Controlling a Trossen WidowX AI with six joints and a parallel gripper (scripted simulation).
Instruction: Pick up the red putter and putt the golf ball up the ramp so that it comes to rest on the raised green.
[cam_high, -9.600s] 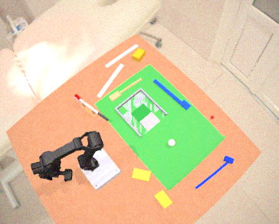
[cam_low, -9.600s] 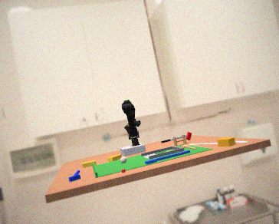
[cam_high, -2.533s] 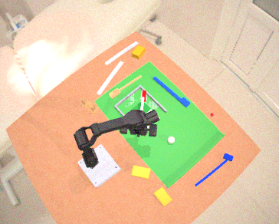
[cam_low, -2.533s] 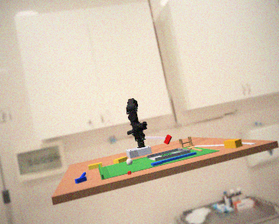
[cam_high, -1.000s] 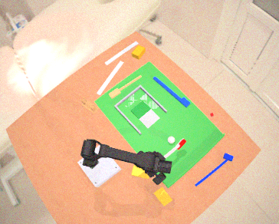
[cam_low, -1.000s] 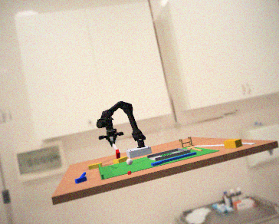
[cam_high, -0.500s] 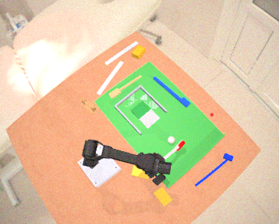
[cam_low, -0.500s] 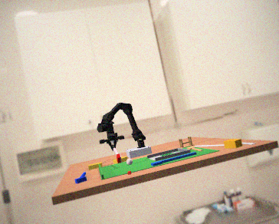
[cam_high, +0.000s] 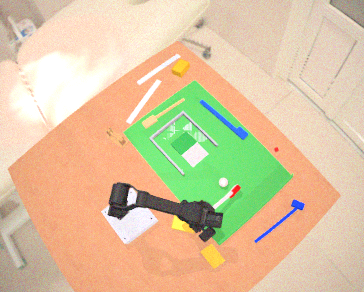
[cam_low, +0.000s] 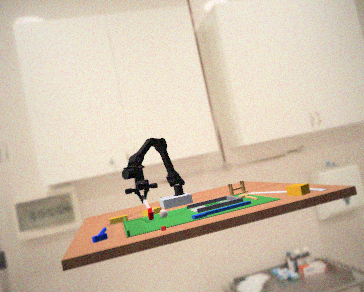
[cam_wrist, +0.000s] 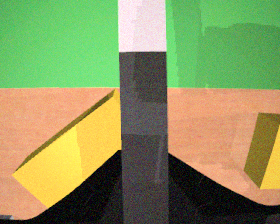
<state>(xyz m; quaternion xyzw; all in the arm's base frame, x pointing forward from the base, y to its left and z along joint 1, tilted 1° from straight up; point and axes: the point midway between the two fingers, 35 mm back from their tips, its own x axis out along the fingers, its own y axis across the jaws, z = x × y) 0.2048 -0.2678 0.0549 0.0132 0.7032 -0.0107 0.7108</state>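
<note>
Now: the red putter 12 cm ahead of my gripper tip. Round my gripper tip: green mat: 27 cm ahead, 21 cm to the left, 8 cm below; then red dot: 53 cm ahead, 7 cm below, 1 cm to the right; then white golf ball: 22 cm ahead, 6 cm to the left, 5 cm below.
</note>
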